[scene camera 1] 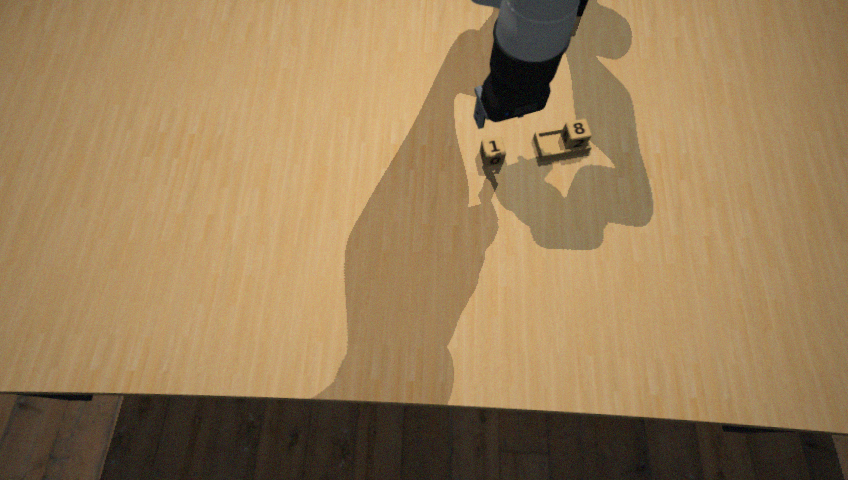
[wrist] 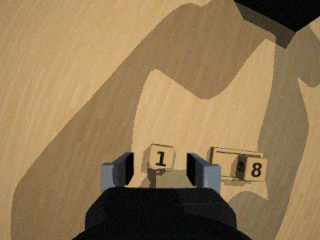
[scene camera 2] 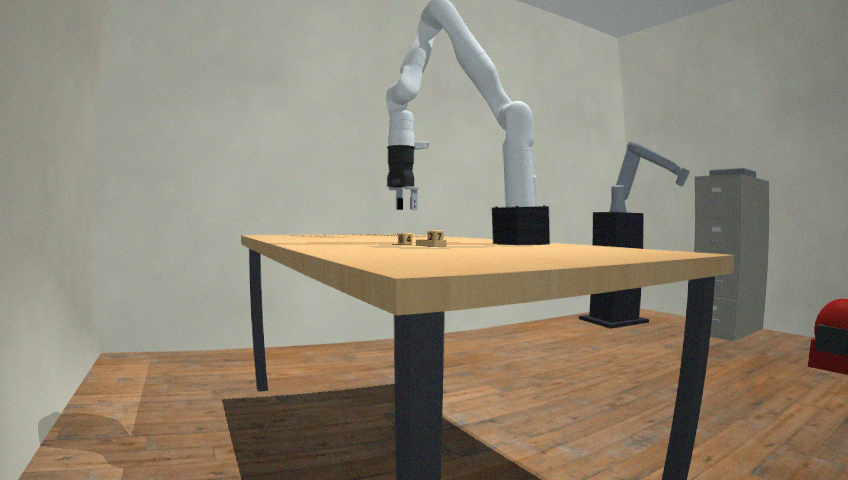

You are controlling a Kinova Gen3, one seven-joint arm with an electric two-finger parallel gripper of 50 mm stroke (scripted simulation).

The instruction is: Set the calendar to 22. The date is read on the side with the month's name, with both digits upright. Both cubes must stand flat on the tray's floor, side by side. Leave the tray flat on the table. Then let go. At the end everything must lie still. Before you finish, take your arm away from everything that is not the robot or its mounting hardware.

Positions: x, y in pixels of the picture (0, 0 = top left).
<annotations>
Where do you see a wooden tray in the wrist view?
227, 158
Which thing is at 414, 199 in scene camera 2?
My gripper.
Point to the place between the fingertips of my gripper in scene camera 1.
498, 116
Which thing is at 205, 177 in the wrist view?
My gripper.
</annotations>
